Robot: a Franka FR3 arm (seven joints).
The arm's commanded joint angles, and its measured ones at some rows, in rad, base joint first. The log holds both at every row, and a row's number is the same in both.
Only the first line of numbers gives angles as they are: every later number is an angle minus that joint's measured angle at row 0.
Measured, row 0: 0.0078, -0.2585, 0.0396, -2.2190, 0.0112, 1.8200, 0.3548
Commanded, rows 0 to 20: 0.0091, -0.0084, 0.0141, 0.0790, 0.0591, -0.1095, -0.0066; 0.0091, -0.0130, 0.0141, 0.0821, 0.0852, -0.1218, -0.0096; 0.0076, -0.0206, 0.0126, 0.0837, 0.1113, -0.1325, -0.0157; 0.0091, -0.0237, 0.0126, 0.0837, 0.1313, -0.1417, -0.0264; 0.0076, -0.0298, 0.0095, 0.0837, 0.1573, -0.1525, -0.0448; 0.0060, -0.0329, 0.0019, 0.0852, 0.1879, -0.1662, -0.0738; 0.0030, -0.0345, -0.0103, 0.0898, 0.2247, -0.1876, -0.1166; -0.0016, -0.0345, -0.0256, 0.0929, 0.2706, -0.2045, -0.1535; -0.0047, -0.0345, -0.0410, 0.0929, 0.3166, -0.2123, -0.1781; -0.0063, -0.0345, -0.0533, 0.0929, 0.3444, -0.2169, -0.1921; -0.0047, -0.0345, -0.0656, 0.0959, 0.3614, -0.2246, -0.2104; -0.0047, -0.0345, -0.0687, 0.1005, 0.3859, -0.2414, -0.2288; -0.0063, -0.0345, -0.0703, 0.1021, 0.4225, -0.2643, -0.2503; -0.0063, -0.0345, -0.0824, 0.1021, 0.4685, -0.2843, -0.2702; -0.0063, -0.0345, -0.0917, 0.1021, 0.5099, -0.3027, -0.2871; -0.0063, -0.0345, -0.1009, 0.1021, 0.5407, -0.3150, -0.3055; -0.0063, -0.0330, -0.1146, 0.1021, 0.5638, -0.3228, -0.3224; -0.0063, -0.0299, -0.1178, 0.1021, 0.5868, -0.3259, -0.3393; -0.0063, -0.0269, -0.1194, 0.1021, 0.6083, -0.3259, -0.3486; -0.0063, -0.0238, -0.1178, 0.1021, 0.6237, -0.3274, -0.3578; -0.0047, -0.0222, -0.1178, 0.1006, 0.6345, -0.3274, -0.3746
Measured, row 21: 0.0007, -0.0276, -0.1156, 0.0932, 0.5785, -0.3021, -0.3250
